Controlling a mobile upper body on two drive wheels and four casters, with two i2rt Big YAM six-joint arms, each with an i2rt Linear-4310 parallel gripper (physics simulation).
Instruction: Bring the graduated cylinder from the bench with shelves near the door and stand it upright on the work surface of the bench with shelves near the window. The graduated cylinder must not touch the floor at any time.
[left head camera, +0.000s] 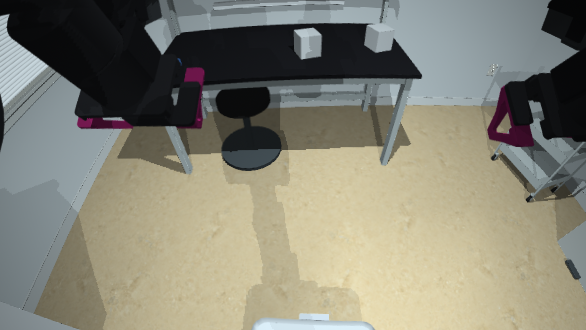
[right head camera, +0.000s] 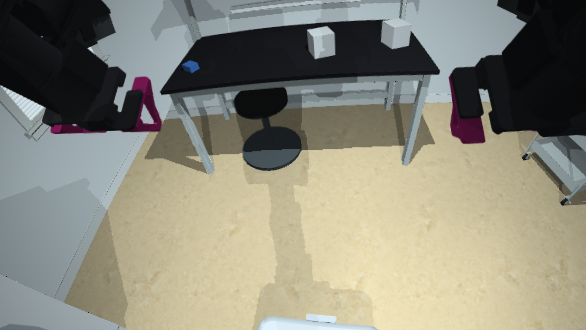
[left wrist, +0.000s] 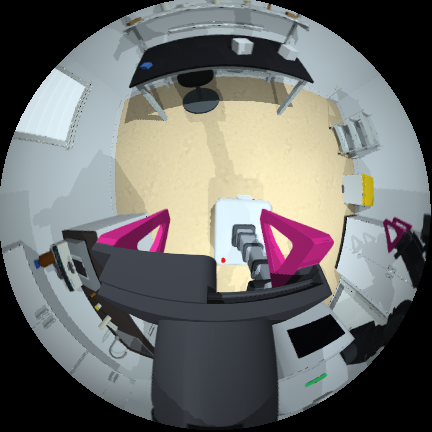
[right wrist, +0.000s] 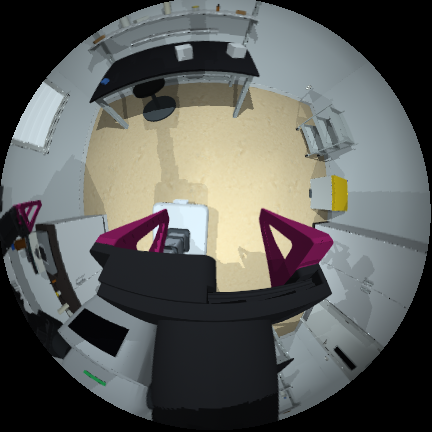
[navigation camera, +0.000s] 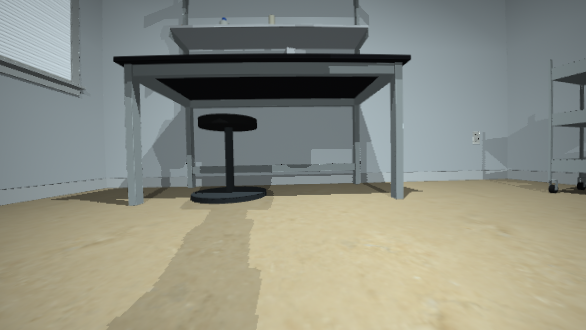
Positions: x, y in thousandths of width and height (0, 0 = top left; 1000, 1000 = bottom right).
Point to my left gripper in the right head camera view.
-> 226, 386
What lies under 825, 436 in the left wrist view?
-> A white and yellow box.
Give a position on a white and yellow box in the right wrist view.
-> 763, 446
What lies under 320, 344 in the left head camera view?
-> My left gripper.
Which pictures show my right gripper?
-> The left head camera view, the right head camera view, the left wrist view and the right wrist view only.
